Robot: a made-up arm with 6 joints. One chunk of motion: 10 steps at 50 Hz.
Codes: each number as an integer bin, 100 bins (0 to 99) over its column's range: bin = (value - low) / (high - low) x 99, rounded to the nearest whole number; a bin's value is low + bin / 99 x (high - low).
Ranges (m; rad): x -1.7..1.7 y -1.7..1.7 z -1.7..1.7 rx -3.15..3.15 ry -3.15..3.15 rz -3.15..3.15
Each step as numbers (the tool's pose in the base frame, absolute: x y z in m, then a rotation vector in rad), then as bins.
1 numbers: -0.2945 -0.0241 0.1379 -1.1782 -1.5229 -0.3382
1 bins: 41 49 54 31 26 44
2 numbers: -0.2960 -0.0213 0.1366 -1.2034 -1.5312 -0.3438
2 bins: 41 49 53 31 25 44
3 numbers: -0.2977 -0.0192 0.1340 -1.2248 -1.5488 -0.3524
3 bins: 41 49 53 30 25 44
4 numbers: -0.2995 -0.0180 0.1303 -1.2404 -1.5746 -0.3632
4 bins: 41 49 53 30 25 44
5 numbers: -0.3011 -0.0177 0.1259 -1.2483 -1.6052 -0.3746
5 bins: 41 49 53 30 24 44
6 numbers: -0.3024 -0.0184 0.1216 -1.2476 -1.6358 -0.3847
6 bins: 41 49 53 30 24 43
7 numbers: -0.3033 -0.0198 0.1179 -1.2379 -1.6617 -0.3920
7 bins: 41 49 53 30 23 43
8 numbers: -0.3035 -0.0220 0.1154 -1.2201 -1.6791 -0.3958
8 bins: 41 49 53 30 23 43
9 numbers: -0.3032 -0.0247 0.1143 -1.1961 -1.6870 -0.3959
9 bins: 41 49 53 31 23 43
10 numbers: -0.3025 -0.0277 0.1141 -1.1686 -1.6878 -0.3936
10 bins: 41 49 53 31 23 43
